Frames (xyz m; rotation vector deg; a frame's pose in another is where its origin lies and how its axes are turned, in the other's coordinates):
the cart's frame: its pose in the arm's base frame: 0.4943 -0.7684 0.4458 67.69 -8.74 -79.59
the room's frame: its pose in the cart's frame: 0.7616 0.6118 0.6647 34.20 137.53 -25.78
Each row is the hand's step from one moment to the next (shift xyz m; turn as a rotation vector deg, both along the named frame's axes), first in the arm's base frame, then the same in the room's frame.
Working: the arm's base frame: its pose in the room's frame: 1.0624 -1.7078 0.7454 -150.70 -85.60 -33.57

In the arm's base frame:
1: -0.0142 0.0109 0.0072 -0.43 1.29 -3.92
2: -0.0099 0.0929 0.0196 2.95 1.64 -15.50
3: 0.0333 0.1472 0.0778 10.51 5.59 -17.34
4: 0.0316 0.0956 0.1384 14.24 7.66 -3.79
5: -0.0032 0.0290 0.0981 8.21 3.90 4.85
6: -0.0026 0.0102 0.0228 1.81 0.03 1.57
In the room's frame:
1: 0.0048 -0.0156 -0.0102 -0.27 -1.96 3.65
2: 0.0792 -0.0525 -0.0093 -1.85 -2.12 15.61
3: 0.1616 -0.0323 -0.0407 4.38 1.53 20.51
4: 0.1355 0.0079 -0.1043 11.83 6.67 9.56
5: 0.0518 0.0052 -0.0881 8.46 5.78 -1.07
6: 0.0141 -0.0021 -0.0207 1.32 1.83 -0.81

